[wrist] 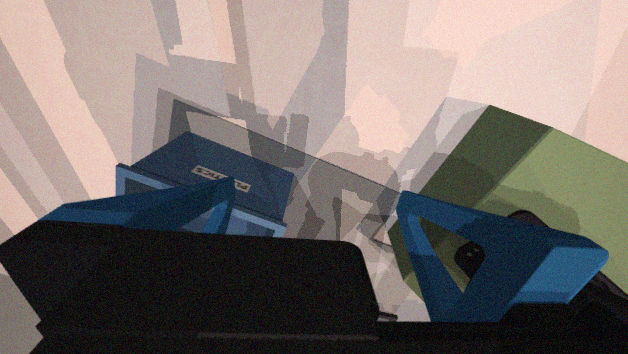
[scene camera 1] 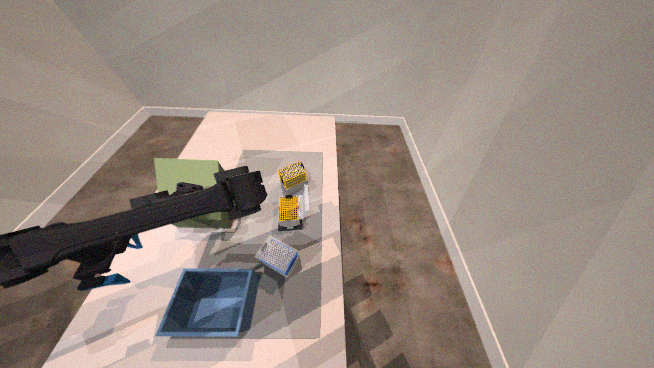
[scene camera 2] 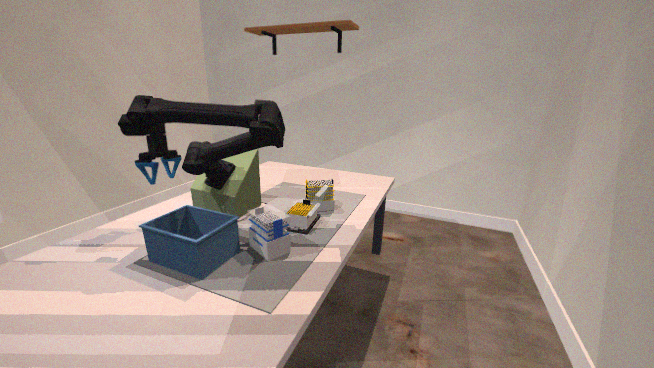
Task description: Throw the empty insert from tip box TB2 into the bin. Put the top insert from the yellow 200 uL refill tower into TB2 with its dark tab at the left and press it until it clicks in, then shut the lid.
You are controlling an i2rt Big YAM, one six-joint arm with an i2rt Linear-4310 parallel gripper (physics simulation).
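My gripper is open and empty, its blue fingers pointing down high above the table, away from the boxes. The tip box stands on a dark base; its TB2 label is not readable. A yellow insert sits in it, with a dark tab at one end. A pale lid stands open beside it. The yellow refill tower, filled on top, stands beyond it. The blue bin stands upright; its inside shows no insert in scene camera 1.
A blue-and-white tip tower stands turned between the tip box and the bin. The towers and bin stand on a grey mat. A green block carries the arm's base. A wall shelf hangs behind.
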